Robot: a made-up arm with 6 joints. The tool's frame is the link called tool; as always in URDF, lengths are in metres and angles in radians. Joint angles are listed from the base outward.
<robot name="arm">
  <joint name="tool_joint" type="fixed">
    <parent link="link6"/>
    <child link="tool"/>
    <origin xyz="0 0 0" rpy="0 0 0"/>
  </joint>
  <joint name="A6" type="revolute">
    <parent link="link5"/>
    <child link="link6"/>
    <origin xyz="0 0 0.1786" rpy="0 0 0"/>
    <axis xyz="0 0 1"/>
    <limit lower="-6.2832" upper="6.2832"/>
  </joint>
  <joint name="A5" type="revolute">
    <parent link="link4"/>
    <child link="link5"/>
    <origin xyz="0 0 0" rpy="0 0 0"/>
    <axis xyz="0 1 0"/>
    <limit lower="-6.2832" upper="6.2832"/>
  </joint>
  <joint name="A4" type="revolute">
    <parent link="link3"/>
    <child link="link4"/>
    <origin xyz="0 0 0.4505" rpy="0 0 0"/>
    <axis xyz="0 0 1"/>
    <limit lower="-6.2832" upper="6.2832"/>
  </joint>
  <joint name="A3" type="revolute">
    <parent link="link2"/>
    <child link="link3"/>
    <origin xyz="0 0 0.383" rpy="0 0 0"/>
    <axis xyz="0 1 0"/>
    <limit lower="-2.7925" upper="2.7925"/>
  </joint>
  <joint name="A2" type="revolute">
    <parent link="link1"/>
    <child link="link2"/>
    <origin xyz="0 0.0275 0" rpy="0 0 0"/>
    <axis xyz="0 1 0"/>
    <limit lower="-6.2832" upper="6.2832"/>
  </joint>
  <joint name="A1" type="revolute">
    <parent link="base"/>
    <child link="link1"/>
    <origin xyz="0 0 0.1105" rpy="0 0 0"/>
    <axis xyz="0 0 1"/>
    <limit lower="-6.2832" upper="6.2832"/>
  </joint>
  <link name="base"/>
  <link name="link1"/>
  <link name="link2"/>
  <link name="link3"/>
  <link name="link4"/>
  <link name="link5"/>
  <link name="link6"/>
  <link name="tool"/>
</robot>
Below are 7 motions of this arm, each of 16 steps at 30 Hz.
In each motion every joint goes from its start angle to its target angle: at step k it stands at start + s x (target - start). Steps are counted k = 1, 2, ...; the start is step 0. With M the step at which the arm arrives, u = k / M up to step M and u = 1 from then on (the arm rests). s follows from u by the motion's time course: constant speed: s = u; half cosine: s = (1 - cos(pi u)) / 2; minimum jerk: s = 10 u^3 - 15 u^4 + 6 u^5.
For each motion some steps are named. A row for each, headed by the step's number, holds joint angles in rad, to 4 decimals.
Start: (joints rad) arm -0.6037 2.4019 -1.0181 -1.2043 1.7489 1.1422
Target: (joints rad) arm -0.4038 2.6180 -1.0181 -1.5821 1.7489 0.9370
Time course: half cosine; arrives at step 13
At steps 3, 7, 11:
3: -0.5786 2.4291 -1.0181 -1.2518 1.7489 1.1164
7: -0.4917 2.5230 -1.0181 -1.4160 1.7489 1.0272
11: -0.4152 2.6056 -1.0181 -1.5605 1.7489 0.9488

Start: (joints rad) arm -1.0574 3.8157 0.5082 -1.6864 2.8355 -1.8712
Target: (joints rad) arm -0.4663 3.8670 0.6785 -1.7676 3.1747 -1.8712
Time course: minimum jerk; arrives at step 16
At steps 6, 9, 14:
6: -0.8947 3.8298 0.5551 -1.7087 2.9289 -1.8712
9: -0.6933 3.8473 0.6131 -1.7364 3.0444 -1.8712
14: -0.4758 3.8662 0.6758 -1.7663 3.1693 -1.8712

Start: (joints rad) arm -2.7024 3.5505 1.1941 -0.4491 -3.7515 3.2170
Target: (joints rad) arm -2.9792 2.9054 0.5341 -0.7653 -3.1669 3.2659
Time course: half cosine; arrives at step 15
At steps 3, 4, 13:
3: -2.7288 3.4889 1.1311 -0.4793 -3.6957 3.2217
4: -2.7482 3.4438 1.0849 -0.5014 -3.6548 3.2251
13: -2.9672 2.9333 0.5626 -0.7516 -3.1922 3.2638

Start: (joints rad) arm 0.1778 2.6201 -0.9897 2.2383 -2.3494 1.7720
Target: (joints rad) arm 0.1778 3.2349 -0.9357 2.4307 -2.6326 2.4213
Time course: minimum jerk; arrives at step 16
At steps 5, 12, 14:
5: 0.1778 2.7308 -0.9800 2.2729 -2.4004 1.8889
12: 0.1778 3.1713 -0.9413 2.4108 -2.6033 2.3541
14: 0.1778 3.2250 -0.9366 2.4276 -2.6281 2.4109

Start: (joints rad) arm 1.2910 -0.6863 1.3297 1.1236 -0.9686 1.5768
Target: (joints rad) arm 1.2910 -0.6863 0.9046 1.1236 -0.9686 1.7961
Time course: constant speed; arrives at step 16
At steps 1, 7, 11, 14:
1: 1.2910 -0.6863 1.3031 1.1236 -0.9686 1.5905
7: 1.2910 -0.6863 1.1437 1.1236 -0.9686 1.6727
11: 1.2910 -0.6863 1.0374 1.1236 -0.9686 1.7276
14: 1.2910 -0.6863 0.9577 1.1236 -0.9686 1.7687

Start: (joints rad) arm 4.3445 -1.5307 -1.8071 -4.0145 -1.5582 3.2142
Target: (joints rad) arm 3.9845 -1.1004 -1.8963 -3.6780 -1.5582 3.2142
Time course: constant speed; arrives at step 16
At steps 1, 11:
1: 4.3220 -1.5038 -1.8127 -3.9935 -1.5582 3.2142
11: 4.0970 -1.2349 -1.8684 -3.7832 -1.5582 3.2142

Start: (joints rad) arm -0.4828 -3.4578 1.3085 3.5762 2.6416 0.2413
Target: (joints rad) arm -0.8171 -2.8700 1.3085 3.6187 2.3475 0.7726
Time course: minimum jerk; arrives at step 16
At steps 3, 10, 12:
3: -0.4991 -3.4291 1.3085 3.5783 2.6273 0.2672
10: -0.7251 -3.0318 1.3085 3.6070 2.4284 0.6264
12: -0.7825 -2.9308 1.3085 3.6143 2.3779 0.7176

